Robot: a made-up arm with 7 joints.
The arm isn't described. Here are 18 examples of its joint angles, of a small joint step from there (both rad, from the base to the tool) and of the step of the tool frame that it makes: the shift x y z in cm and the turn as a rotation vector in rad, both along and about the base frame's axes.
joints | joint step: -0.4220 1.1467 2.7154 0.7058 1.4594 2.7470 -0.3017 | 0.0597 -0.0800 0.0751 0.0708 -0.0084 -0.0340 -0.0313
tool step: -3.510 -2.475 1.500 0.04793 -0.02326 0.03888
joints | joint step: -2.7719 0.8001 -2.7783 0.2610 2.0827 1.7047 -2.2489 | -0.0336 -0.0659 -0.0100 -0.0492 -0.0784 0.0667 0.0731
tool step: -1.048 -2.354 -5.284 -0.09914 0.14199 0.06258
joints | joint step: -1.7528 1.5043 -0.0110 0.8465 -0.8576 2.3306 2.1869 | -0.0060 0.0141 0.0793 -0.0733 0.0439 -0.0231 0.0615
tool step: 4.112 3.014 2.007 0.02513 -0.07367 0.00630
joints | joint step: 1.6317 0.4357 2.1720 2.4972 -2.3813 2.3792 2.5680 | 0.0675 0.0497 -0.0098 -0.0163 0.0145 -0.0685 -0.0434
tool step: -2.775 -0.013 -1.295 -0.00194 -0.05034 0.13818
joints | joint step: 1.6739 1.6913 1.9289 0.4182 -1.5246 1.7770 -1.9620 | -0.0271 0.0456 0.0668 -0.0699 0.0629 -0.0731 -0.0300
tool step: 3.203 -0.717 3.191 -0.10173 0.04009 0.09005
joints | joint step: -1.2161 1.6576 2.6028 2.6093 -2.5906 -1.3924 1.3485 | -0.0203 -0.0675 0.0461 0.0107 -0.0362 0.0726 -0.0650
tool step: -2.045 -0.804 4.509 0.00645 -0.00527 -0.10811
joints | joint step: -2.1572 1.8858 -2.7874 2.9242 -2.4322 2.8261 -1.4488 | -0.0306 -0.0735 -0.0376 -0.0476 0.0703 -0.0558 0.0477
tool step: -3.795 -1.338 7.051 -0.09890 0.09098 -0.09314
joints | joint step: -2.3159 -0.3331 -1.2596 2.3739 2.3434 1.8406 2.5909 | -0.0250 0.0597 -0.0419 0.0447 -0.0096 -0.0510 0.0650
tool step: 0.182 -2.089 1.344 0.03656 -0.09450 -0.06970
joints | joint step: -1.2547 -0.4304 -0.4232 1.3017 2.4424 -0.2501 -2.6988 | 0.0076 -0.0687 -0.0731 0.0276 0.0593 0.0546 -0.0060
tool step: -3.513 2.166 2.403 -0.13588 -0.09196 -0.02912
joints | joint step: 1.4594 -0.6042 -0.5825 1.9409 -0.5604 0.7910 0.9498 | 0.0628 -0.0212 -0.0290 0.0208 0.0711 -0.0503 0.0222
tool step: 0.074 -1.307 0.390 0.12421 0.00033 0.08761
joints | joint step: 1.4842 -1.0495 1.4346 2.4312 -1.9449 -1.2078 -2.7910 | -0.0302 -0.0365 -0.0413 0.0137 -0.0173 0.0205 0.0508
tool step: -0.930 0.017 -0.706 0.00936 0.04688 -0.07665
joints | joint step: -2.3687 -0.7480 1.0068 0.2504 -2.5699 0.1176 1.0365 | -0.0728 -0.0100 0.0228 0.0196 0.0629 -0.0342 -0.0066
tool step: -1.542 -0.125 0.501 -0.00359 -0.03369 -0.08580
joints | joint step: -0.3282 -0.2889 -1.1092 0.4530 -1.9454 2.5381 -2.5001 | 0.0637 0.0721 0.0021 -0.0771 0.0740 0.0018 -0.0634
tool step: 0.713 4.122 -3.966 0.16110 0.04156 -0.02268
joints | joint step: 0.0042 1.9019 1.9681 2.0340 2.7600 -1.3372 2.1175 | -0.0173 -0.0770 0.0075 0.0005 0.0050 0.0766 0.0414
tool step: 1.073 -0.359 3.614 -0.01439 -0.02631 -0.08862
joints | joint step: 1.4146 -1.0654 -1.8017 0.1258 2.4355 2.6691 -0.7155 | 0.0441 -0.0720 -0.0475 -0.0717 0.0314 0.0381 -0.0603
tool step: -3.378 2.666 1.043 0.10580 0.11482 0.00349
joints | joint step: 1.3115 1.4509 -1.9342 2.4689 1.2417 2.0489 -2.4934 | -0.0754 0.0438 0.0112 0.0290 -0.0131 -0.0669 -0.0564
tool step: 3.213 -1.352 -3.074 -0.04155 -0.00702 0.03136
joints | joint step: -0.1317 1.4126 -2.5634 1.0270 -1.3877 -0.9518 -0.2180 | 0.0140 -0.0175 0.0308 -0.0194 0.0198 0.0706 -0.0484
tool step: -1.117 -1.267 -0.983 -0.02080 0.01630 -0.02789
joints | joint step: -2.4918 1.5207 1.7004 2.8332 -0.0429 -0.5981 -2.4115 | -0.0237 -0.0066 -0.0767 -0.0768 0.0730 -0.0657 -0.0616
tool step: 1.425 -1.295 0.105 0.07462 0.01310 -0.01265
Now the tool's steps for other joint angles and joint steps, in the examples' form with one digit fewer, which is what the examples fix.
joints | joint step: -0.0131 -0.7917 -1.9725 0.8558 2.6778 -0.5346 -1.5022 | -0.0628 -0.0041 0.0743 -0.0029 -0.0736 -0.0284 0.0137
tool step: -0.60 -0.59 1.53 -0.0383 0.0448 0.0387
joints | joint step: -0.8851 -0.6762 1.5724 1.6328 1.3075 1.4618 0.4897 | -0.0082 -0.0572 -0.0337 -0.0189 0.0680 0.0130 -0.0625
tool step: 0.94 -0.59 -0.56 0.0223 -0.0238 0.0146
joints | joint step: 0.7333 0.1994 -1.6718 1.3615 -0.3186 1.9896 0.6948 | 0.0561 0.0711 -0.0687 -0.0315 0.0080 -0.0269 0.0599
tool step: -0.19 0.41 -0.38 -0.0907 0.0480 -0.0474
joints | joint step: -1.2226 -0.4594 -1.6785 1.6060 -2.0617 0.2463 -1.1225 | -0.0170 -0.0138 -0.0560 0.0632 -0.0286 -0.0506 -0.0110
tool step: -0.28 5.10 1.10 0.0242 0.0301 -0.0447
